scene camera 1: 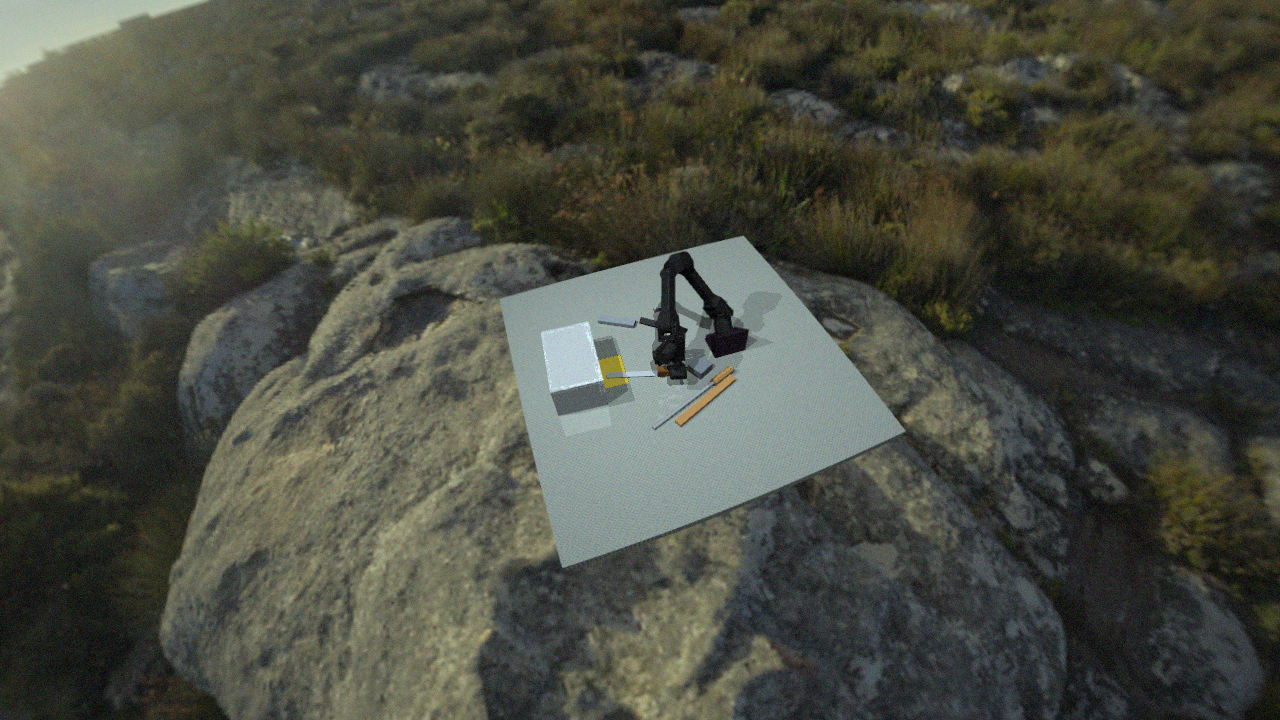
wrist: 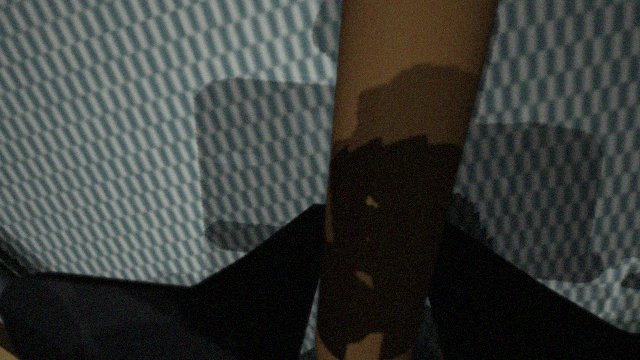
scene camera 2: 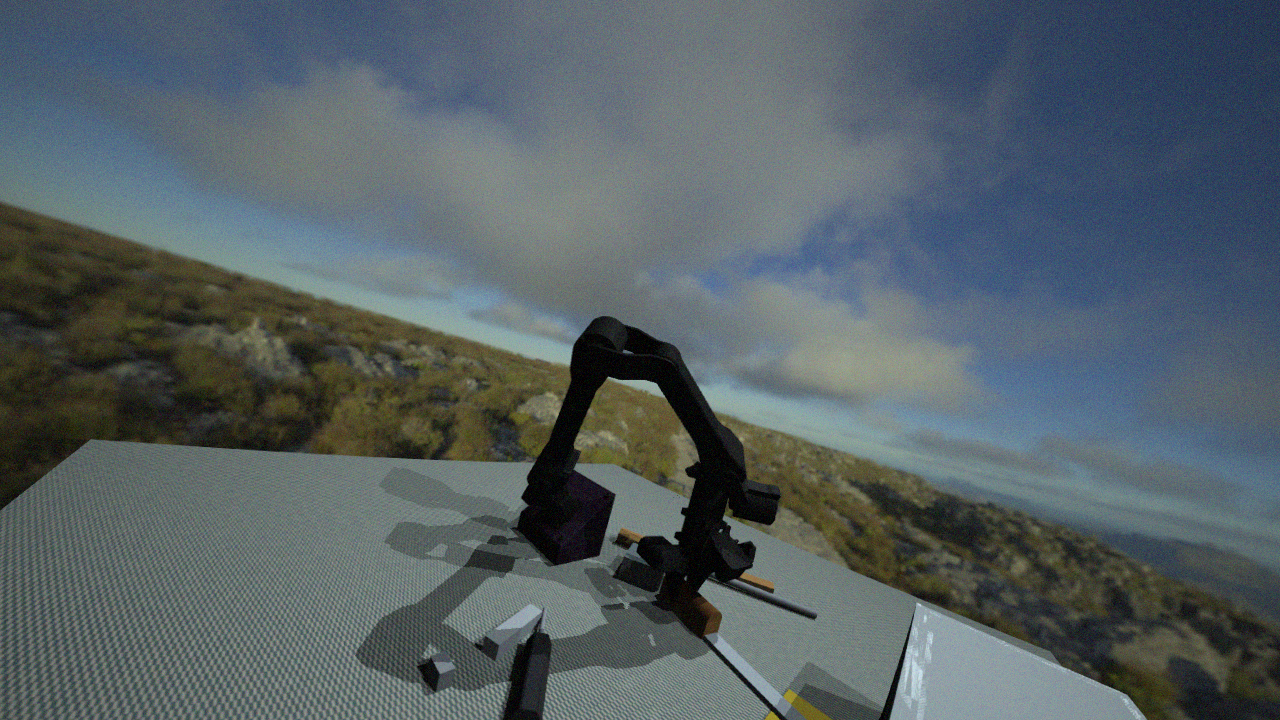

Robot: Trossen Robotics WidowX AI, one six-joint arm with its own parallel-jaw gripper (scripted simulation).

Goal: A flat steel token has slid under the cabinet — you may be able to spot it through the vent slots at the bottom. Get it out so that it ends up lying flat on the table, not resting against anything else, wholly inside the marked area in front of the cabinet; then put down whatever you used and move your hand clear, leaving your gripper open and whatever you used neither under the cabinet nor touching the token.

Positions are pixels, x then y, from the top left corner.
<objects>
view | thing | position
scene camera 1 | white cabinet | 575,380
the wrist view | my gripper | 373,222
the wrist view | tool with brown handle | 406,85
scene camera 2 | my gripper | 679,600
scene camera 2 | grey bar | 503,638
</objects>
